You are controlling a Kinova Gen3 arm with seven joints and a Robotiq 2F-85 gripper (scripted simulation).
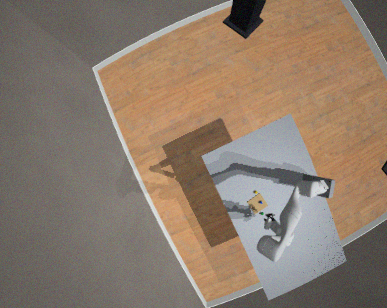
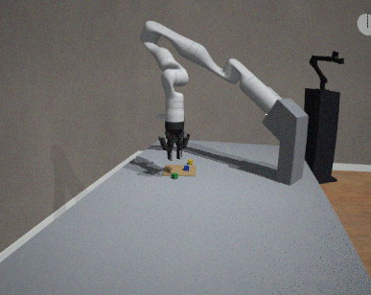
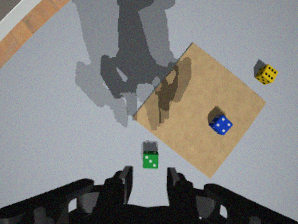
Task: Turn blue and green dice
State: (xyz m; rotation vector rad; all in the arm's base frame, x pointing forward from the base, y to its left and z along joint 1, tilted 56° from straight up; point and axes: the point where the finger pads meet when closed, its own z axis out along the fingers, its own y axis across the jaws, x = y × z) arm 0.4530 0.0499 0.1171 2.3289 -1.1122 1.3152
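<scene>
My gripper is now 9 cm above the green die. The rest, counted from my hand: blue die 7 cm behind, 8 cm to the right, 8 cm below; then tan mat 4 cm behind, 9 cm to the right, 10 cm below; then yellow die 10 cm behind, 18 cm to the right, 9 cm below.
</scene>
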